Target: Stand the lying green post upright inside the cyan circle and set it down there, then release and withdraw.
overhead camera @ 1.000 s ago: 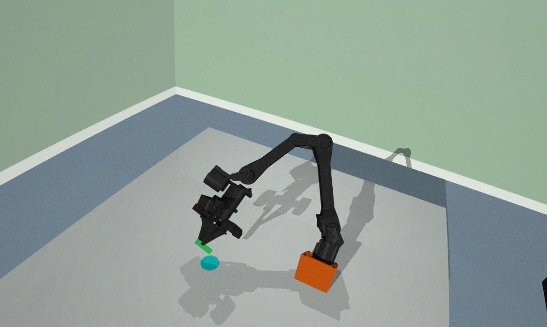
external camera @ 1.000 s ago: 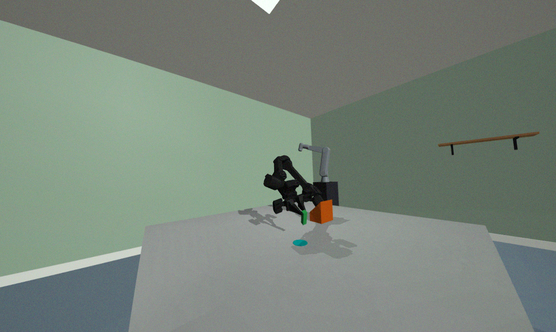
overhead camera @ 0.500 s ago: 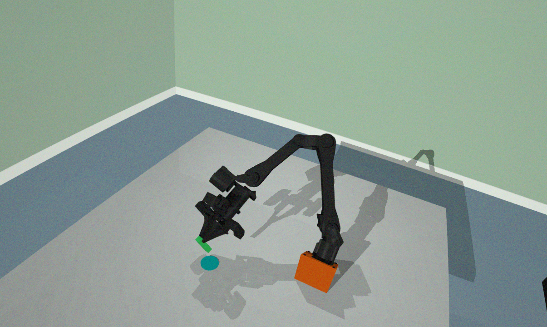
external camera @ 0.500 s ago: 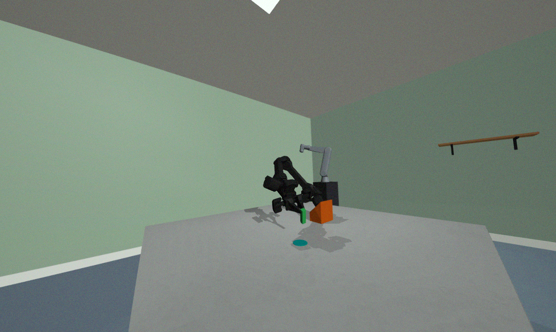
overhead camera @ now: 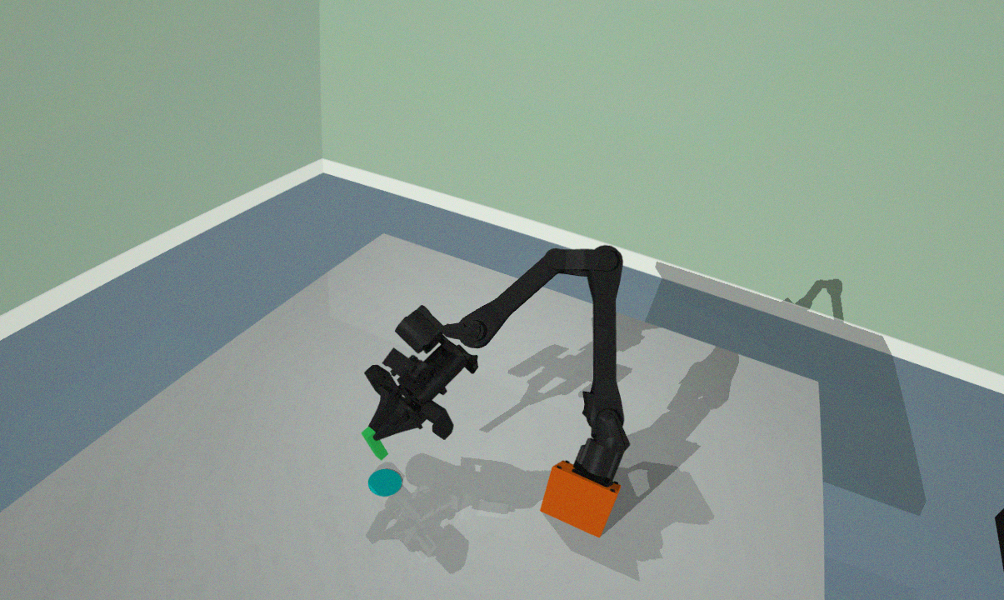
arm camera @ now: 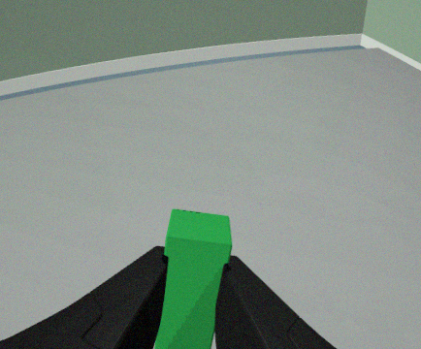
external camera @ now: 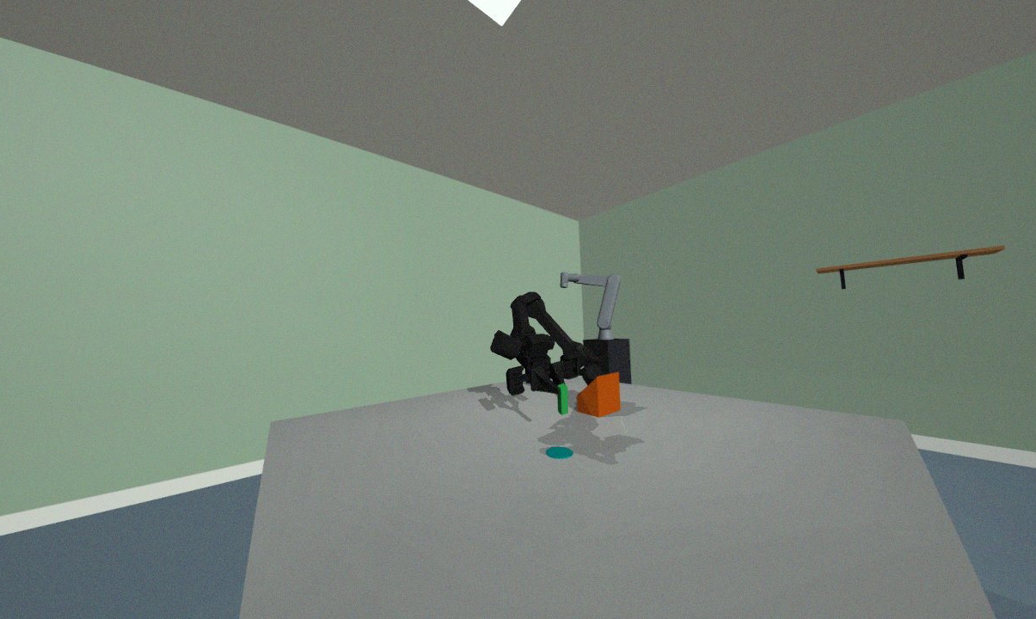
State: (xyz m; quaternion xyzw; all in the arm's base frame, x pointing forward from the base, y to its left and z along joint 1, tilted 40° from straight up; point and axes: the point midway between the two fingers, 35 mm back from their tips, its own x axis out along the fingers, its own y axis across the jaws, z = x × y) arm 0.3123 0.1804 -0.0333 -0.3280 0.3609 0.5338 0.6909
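Right now my gripper tip is 10 mm past the cyan circle, 30 mm to the left of it and 140 mm above it. From my gripper tip the other things lie so: green post: 10 mm to the right, 20 mm below.
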